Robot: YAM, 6 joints.
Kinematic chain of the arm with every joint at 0, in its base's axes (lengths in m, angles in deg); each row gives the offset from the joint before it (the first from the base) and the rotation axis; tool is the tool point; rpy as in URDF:
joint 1: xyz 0 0 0.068 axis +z
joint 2: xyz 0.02 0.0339 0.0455 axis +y
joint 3: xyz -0.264 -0.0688 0 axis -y
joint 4: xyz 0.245 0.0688 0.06 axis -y
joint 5: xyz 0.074 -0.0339 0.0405 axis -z
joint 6: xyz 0.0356 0 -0.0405 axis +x
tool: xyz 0 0 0 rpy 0 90 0
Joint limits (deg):
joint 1: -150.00..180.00
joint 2: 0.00..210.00
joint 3: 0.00..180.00
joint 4: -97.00..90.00
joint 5: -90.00..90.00
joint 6: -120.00..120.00
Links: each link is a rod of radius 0.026 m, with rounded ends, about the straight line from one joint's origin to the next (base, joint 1, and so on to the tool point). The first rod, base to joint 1, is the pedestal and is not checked.
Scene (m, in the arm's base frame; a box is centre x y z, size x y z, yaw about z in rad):
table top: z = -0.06
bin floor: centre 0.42 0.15 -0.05 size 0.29 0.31 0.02 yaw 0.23
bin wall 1: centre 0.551 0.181 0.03 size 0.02 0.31 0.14 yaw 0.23
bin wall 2: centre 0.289 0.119 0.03 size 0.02 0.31 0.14 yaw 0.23
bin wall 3: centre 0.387 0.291 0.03 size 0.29 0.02 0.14 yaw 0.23
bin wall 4: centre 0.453 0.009 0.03 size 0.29 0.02 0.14 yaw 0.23
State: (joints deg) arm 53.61 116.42 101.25 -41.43 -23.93 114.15
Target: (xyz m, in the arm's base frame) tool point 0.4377 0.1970 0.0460
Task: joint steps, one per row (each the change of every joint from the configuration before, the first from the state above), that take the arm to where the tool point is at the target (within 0.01 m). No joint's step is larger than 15 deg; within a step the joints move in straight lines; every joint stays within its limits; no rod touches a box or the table.
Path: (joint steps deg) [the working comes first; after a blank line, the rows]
Joints at the target: 22.73 143.74 101.77 -34.73 -20.75 114.15
Straight joint move there: touches bin wall 3.

1: -13.92 3.69 -4.41 0.58 1.55 -0.42
2: -13.93 3.69 -4.41 0.58 1.56 -0.42
3: -1.52 9.97 4.67 2.77 0.04 0.42
4: -1.51 9.97 4.67 2.77 0.03 0.42

